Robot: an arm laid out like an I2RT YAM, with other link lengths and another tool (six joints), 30 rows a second.
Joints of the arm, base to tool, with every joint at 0 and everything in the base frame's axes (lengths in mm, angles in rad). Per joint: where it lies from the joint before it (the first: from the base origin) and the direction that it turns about. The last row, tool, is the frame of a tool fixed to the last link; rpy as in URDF.
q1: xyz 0 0 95.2 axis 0 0 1
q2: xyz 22 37.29 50.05 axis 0 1 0
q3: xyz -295.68 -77.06 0 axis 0 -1 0
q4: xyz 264.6 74.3 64.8 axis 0 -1 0
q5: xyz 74.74 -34.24 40.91 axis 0 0 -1
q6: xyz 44.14 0 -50.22 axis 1 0 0
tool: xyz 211 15 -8 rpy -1.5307 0.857 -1.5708
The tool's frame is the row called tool.
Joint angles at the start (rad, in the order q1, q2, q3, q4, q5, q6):
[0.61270 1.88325 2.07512 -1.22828 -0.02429 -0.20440]
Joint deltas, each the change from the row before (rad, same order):
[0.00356 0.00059 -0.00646 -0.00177 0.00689 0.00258]
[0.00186 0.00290 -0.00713 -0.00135 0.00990 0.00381]
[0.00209 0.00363 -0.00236 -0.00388 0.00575 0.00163]
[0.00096 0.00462 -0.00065 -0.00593 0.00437 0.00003]
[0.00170 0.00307 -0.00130 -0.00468 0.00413 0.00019]
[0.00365 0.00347 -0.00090 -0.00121 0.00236 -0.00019]
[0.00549 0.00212 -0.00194 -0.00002 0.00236 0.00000]
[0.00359 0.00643 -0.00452 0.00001 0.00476 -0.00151]
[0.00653 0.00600 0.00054 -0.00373 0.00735 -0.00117]
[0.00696 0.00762 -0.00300 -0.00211 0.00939 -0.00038]
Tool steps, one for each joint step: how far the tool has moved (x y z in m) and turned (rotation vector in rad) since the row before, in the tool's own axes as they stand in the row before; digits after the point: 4 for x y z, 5 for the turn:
[0.0018 0.0025 0.0018 -0.00395 0.00942 -0.00069]
[0.0034 0.0019 0.0032 -0.00354 0.01415 0.00177]
[0.0020 0.0020 0.0022 -0.00491 0.00978 -0.00054]
[0.0023 0.0020 0.0022 -0.00644 0.00992 -0.00122]
[0.0017 0.0019 0.0016 -0.00509 0.00812 -0.00168]
[-0.0002 0.0018 0.0017 -0.00397 0.00380 -0.00362]
[-0.0011 0.0022 0.0014 -0.00328 0.00215 -0.00501]
[0.0011 0.0026 0.0040 -0.00668 0.00896 -0.00523]
[0.0001 0.0026 0.0025 -0.00445 0.00878 -0.00756]
[0.0009 0.0032 0.0041 -0.00603 0.01243 -0.00752]

